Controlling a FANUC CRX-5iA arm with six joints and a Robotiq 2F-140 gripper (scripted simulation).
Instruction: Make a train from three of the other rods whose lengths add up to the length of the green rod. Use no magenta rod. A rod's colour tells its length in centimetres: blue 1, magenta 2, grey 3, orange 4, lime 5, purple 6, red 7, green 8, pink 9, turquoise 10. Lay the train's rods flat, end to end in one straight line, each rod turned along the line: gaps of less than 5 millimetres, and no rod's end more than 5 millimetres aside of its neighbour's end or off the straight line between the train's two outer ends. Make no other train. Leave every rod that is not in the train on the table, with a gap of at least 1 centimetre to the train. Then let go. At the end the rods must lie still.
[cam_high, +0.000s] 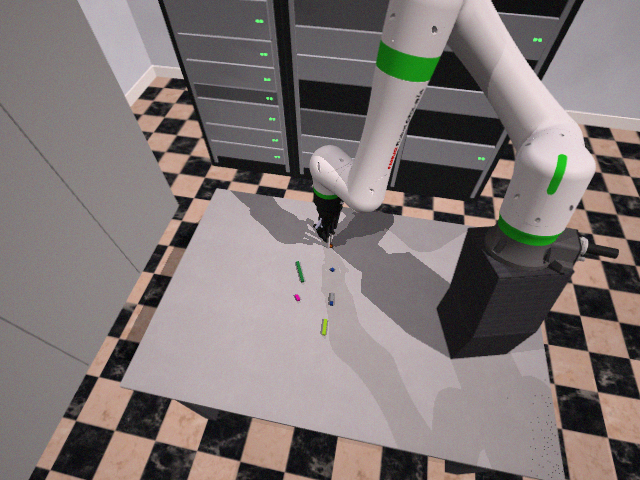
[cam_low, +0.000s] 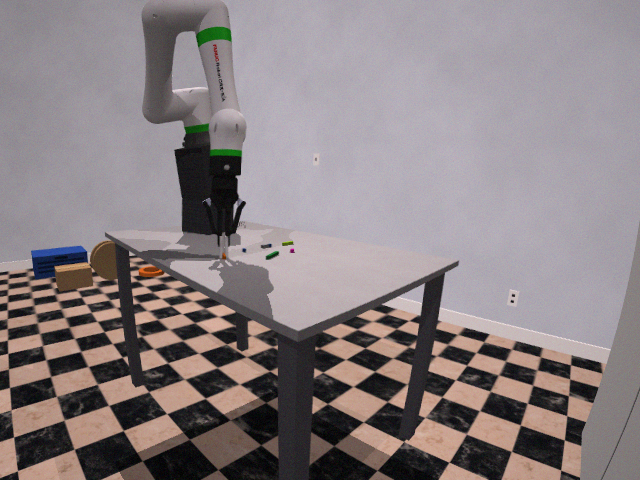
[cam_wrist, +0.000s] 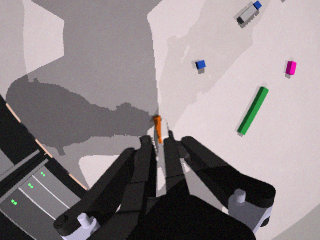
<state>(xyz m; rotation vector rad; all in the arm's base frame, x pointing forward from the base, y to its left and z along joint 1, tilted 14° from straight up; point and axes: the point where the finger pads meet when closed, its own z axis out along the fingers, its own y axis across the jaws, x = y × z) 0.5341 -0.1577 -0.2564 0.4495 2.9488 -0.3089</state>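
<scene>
The grey rod lies 190 mm to the left of my hand, 90 mm behind it and 30 mm below it. From my hand the other things lie so: magenta rod (230 mm to the left, 30 mm below, 20 mm ahead); then orange rod (30 mm below); then green rod (140 mm to the left, 50 mm ahead, 30 mm below).
</scene>
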